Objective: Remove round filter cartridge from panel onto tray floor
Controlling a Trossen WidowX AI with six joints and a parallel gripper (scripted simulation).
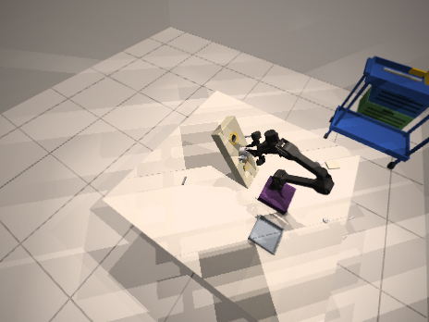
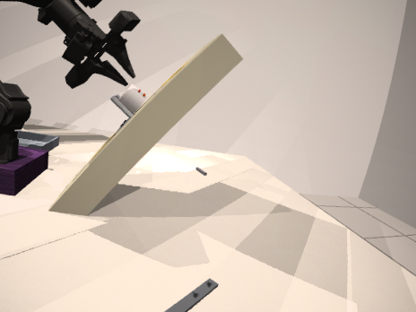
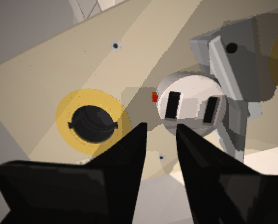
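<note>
My gripper tip is now 20 mm above the round filter cartridge and 10 mm short of it. The rest, counted from my gripper tip: grey tray (330 mm behind, 280 mm to the left, 240 mm below).
</note>
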